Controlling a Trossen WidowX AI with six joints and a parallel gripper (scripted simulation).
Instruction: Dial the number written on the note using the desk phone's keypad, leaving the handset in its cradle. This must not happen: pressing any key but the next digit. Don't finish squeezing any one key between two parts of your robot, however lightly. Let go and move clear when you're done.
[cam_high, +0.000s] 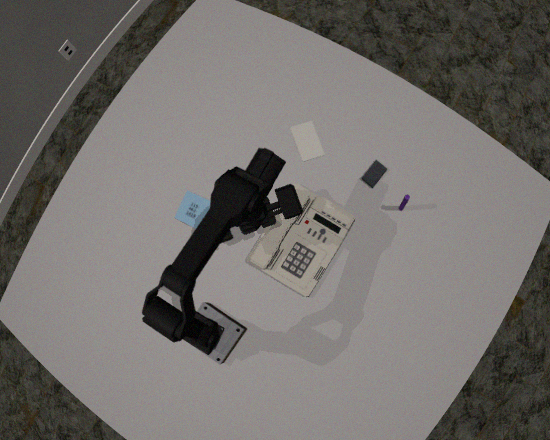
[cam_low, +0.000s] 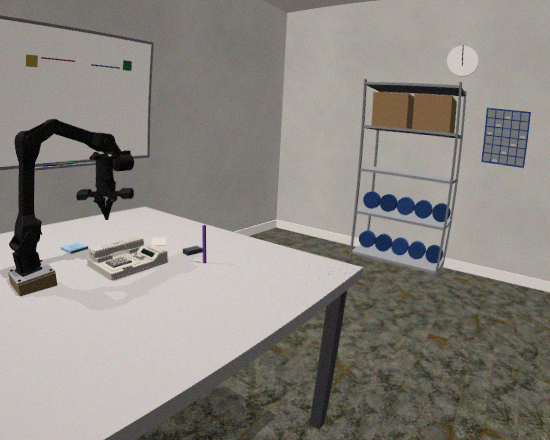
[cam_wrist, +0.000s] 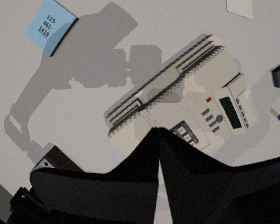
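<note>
Right now my hand is 150 mm above the beige desk phone, 80 mm to the left of it and 20 mm short of it. Round my hand: purple stick: 270 mm to the right, 190 mm ahead, 110 mm below; handset: 130 mm below, 30 mm to the right, 10 mm ahead; white card: 250 mm ahead, 170 mm below, 10 mm to the left.
</note>
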